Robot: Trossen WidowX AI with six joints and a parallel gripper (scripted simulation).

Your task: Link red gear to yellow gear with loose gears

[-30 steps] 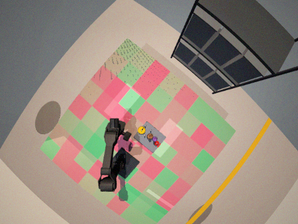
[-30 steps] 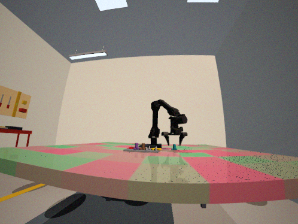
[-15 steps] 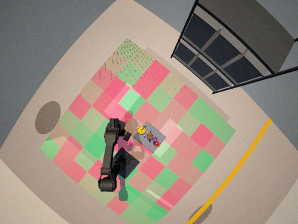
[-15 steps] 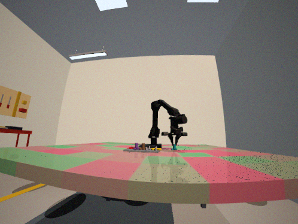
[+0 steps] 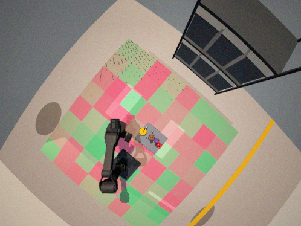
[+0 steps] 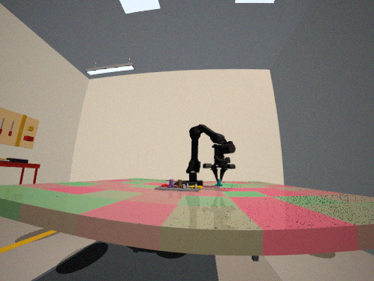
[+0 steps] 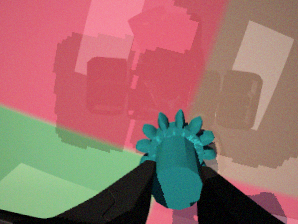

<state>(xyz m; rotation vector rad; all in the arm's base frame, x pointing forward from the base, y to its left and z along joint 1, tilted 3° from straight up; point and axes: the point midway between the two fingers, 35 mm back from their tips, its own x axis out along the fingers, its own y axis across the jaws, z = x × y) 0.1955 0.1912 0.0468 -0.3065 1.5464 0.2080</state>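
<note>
My gripper tip is now 13 cm short of the brown gear, 20 cm to the left of it and 2 cm above it. The rest, counted from my gripper tip: purple gear (14 cm ahead, 24 cm to the right, 2 cm below); then yellow gear (11 cm ahead, 12 cm to the right, 2 cm below); then teal gear (1 cm below).
</note>
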